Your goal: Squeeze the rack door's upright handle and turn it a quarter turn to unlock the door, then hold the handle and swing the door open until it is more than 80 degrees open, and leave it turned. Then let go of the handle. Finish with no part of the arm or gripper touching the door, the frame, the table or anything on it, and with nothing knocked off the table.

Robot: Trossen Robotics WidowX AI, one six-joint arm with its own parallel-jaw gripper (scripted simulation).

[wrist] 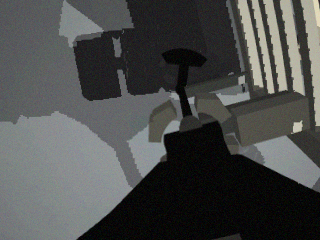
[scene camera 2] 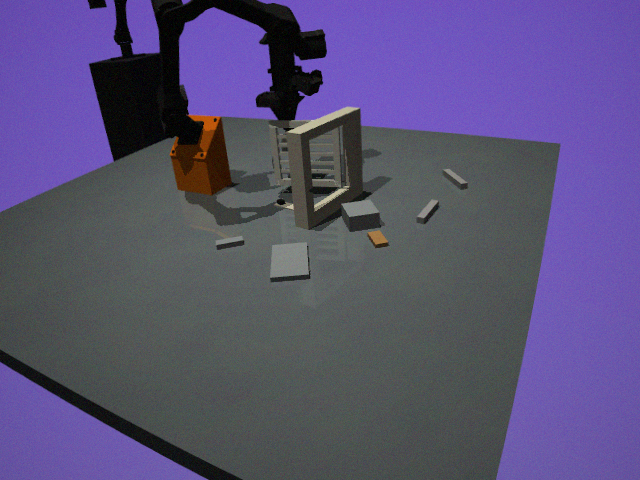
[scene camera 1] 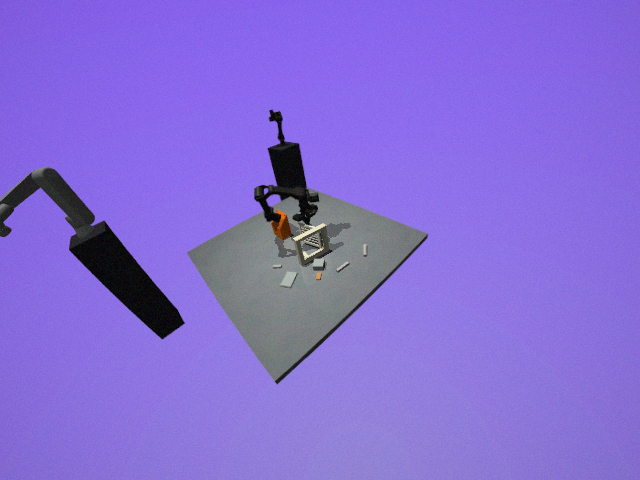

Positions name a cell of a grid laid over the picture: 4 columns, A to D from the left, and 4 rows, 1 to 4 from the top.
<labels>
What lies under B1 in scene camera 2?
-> My gripper.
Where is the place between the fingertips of my gripper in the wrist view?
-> C3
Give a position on a slatted door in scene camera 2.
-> C2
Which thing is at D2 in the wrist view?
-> A slatted door.
</labels>
